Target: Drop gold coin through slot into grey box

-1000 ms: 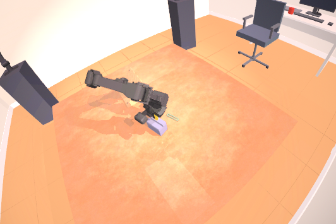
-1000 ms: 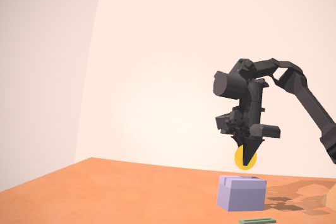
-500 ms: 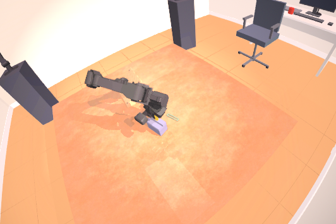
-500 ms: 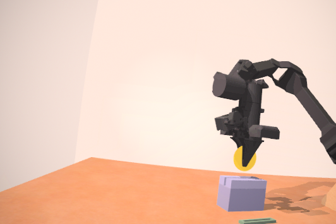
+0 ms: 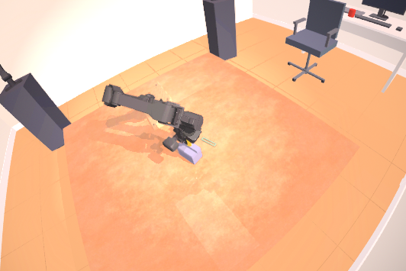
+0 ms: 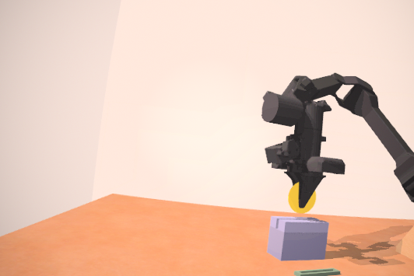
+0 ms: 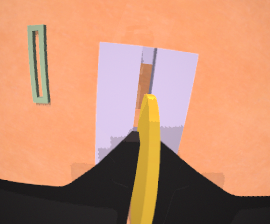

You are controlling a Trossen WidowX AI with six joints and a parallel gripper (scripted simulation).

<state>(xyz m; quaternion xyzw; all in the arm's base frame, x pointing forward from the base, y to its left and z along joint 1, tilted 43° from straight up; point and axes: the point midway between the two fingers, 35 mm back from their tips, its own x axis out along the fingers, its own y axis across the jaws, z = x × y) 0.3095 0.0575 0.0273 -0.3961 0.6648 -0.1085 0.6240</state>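
Right now the gold coin is 2 cm above my gripper tip.
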